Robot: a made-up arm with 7 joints. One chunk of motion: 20 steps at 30 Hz.
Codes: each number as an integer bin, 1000 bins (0 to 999) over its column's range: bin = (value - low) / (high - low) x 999, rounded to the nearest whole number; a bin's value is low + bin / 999 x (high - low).
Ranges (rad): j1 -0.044..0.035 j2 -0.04..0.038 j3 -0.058..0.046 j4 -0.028..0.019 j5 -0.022..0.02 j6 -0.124..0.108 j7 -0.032..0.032
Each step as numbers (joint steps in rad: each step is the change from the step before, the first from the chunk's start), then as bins.
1 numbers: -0.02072 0.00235 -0.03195 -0.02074 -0.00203 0.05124 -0.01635
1 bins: 294 542 250 154 475 755 244
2 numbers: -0.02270 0.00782 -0.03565 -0.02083 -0.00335 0.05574 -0.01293
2 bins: 269 612 215 152 444 774 298
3 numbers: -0.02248 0.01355 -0.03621 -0.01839 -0.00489 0.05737 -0.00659
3 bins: 272 686 209 204 407 781 397
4 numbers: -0.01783 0.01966 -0.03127 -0.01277 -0.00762 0.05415 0.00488
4 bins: 331 764 257 324 342 767 576
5 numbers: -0.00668 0.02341 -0.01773 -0.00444 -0.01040 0.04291 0.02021
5 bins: 472 812 387 501 276 719 815
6 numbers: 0.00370 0.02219 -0.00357 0.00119 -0.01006 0.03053 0.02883
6 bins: 603 797 523 620 284 665 950
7 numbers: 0.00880 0.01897 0.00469 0.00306 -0.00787 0.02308 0.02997
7 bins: 668 755 602 660 336 633 967
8 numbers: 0.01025 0.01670 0.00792 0.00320 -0.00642 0.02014 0.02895
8 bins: 686 726 633 663 371 621 951
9 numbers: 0.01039 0.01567 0.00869 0.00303 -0.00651 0.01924 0.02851
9 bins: 688 713 641 660 368 617 945
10 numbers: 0.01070 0.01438 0.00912 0.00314 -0.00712 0.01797 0.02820
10 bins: 692 696 645 662 354 611 940
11 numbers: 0.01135 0.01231 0.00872 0.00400 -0.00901 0.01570 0.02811
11 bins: 700 670 641 680 309 602 938
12 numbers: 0.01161 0.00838 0.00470 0.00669 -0.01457 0.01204 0.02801
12 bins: 703 620 602 737 177 586 937
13 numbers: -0.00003 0.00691 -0.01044 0.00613 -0.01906 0.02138 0.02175
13 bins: 556 601 457 725 70 626 839
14 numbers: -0.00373 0.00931 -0.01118 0.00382 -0.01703 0.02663 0.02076
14 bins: 509 632 450 676 118 649 824
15 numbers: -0.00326 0.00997 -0.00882 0.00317 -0.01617 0.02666 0.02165
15 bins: 515 640 472 663 139 649 837
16 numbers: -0.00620 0.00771 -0.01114 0.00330 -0.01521 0.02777 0.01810
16 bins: 478 611 450 665 162 654 782
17 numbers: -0.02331 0.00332 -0.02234 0.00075 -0.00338 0.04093 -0.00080
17 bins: 262 555 343 611 443 710 487
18 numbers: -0.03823 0.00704 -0.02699 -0.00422 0.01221 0.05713 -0.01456
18 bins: 73 602 298 505 814 780 272
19 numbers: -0.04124 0.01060 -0.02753 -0.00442 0.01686 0.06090 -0.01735
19 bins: 35 648 293 501 924 796 229
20 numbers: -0.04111 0.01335 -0.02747 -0.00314 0.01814 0.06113 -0.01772
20 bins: 37 683 293 528 955 797 223
